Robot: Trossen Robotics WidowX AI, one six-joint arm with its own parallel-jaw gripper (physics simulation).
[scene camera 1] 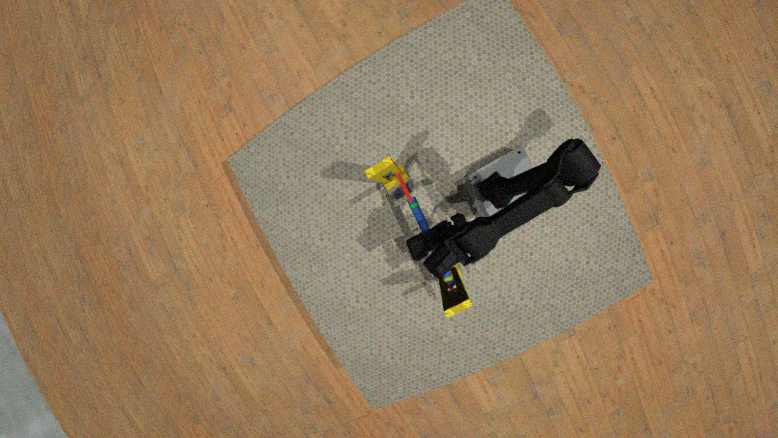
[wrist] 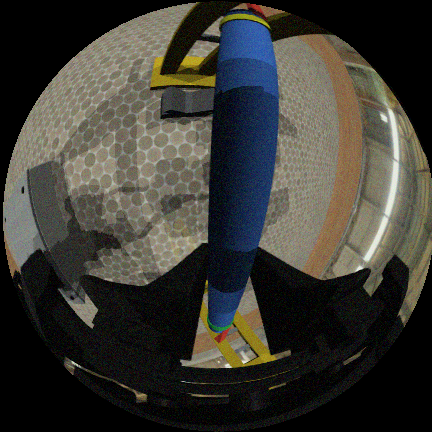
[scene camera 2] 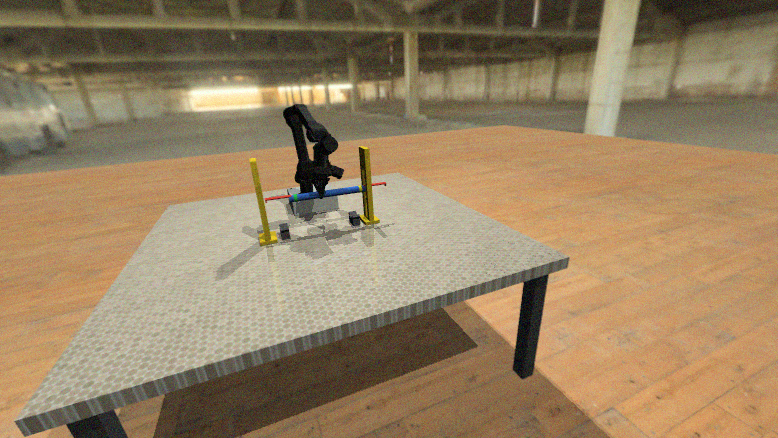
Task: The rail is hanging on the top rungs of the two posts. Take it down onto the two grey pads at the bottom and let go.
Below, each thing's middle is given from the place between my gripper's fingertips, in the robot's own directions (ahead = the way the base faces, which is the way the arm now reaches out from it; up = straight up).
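Blue rail (wrist: 244, 127): 3 cm to the left of my hand, 1 cm above it.
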